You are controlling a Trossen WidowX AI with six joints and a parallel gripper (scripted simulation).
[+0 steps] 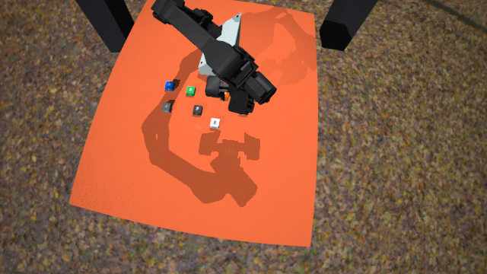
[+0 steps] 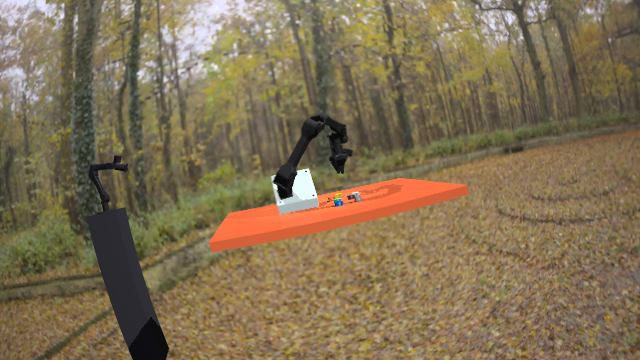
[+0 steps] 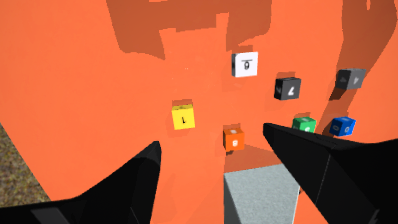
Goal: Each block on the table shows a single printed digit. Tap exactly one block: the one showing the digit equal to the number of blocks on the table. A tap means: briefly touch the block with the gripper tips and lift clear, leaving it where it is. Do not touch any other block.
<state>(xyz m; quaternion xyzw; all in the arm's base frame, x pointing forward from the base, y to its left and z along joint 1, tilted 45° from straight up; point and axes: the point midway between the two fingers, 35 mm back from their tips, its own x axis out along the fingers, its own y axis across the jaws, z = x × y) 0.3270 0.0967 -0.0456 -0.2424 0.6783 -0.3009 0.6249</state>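
Now: gripper tip 10 mm past the black block, 140 mm to the left of it and 110 mm above it. Round my gripper tip: white block: 40 mm ahead, 70 mm to the right, 110 mm below; then orange block: 90 mm behind, 50 mm to the right, 110 mm below; then yellow block: 20 mm behind, 30 mm to the left, 110 mm below.
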